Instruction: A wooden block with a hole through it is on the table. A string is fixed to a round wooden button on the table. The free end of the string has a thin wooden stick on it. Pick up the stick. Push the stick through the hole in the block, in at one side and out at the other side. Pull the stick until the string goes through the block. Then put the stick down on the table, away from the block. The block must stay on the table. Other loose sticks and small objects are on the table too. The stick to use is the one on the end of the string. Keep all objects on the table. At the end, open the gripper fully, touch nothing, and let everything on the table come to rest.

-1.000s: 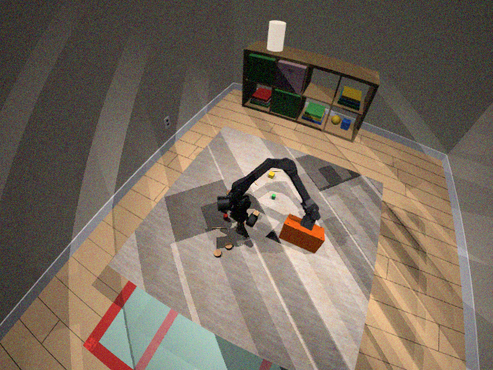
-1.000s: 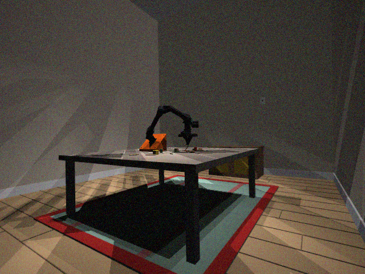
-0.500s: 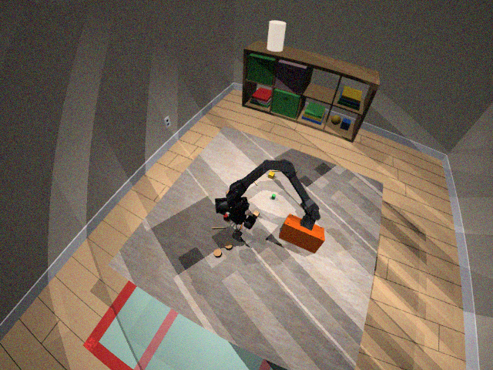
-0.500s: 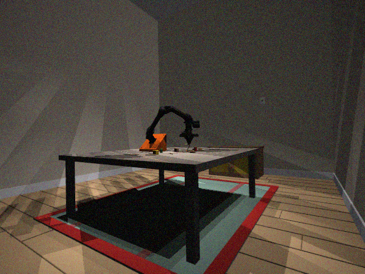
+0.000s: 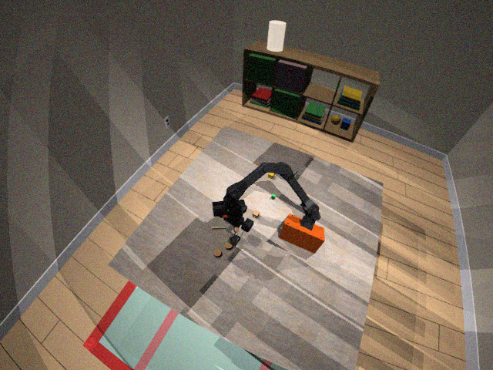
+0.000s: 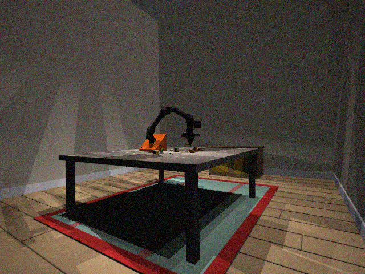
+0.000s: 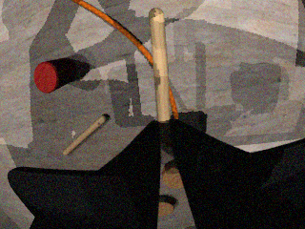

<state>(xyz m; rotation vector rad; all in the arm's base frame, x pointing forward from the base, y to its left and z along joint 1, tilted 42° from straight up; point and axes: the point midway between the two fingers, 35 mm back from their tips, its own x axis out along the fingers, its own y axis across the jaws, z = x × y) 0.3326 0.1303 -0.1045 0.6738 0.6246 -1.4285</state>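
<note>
My gripper tip is 15 cm to the left of the wooden block, 5 cm past it and 4 cm above it. Also, from my gripper tip: small red object: 9 cm ahead, 4 cm to the right, 4 cm below; then small green object: 31 cm to the right, 8 cm behind, 4 cm below; then round wooden button: 20 cm to the right, 16 cm ahead, 5 cm below.
</note>
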